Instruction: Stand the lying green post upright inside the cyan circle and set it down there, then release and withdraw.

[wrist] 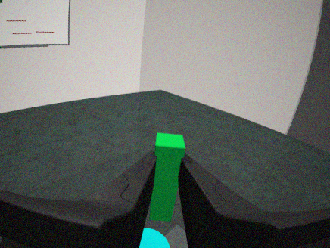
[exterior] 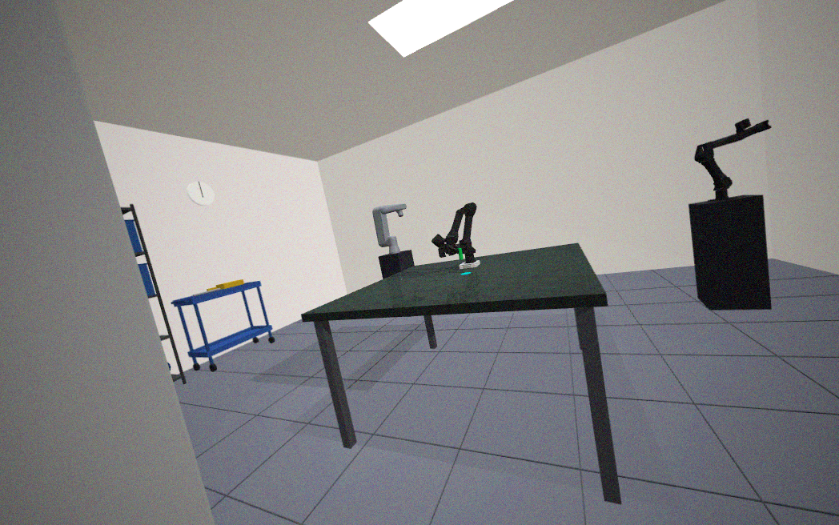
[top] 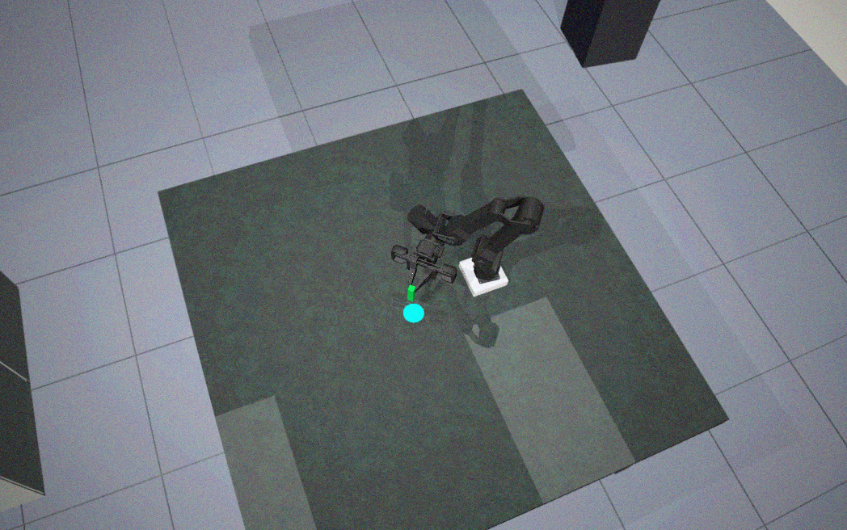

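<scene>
My gripper tip is now 10 mm past the cyan circle, 10 mm to the right of it and 140 mm above it. Round my gripper tip: green post (20 mm below).
</scene>
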